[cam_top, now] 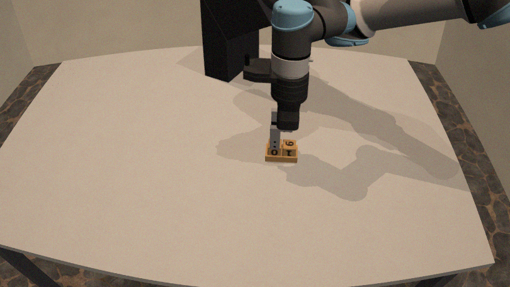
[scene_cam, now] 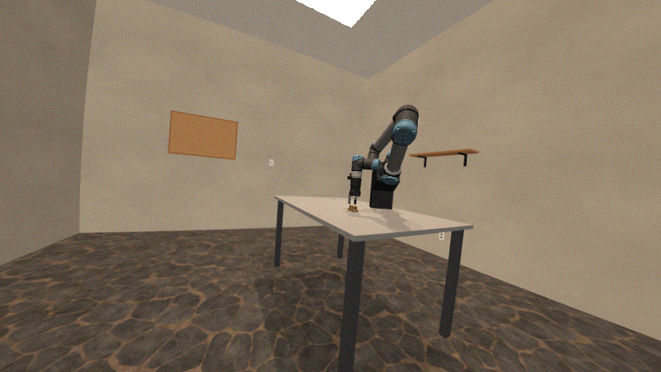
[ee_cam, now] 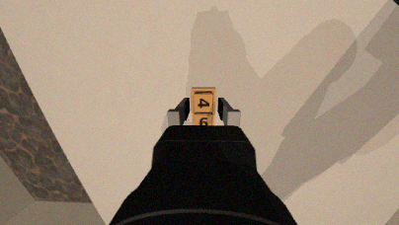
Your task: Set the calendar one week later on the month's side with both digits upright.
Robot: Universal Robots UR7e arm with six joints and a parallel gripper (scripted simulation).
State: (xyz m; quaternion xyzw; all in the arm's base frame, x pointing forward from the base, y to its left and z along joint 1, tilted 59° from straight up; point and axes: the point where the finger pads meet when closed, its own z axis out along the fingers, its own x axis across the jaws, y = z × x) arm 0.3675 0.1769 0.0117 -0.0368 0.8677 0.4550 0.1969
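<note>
My hand is 10 mm past the orange tray, 20 mm to the right of it and 60 mm above it. The rest, counted from my hand: cube: 10 mm behind, 30 mm to the left, 40 mm below.
</note>
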